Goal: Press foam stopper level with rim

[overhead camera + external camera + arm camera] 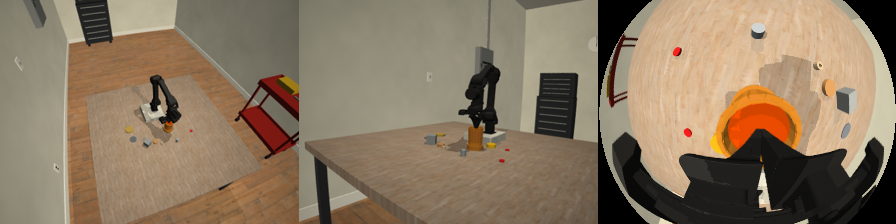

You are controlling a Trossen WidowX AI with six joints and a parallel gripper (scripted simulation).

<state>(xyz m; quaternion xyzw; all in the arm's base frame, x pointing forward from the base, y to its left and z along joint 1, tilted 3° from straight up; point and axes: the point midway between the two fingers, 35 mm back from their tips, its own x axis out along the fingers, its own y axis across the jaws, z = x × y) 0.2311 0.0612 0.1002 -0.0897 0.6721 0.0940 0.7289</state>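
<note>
My hand is 40 mm above the orange foam stopper. Also, from my hand: small tan disc (150 mm to the right, 130 mm below, 100 mm ahead); then yellow disc (120 mm below, 90 mm behind, 40 mm to the left); then small grey cylinder (140 mm ahead, 120 mm below, 40 mm to the left).
</note>
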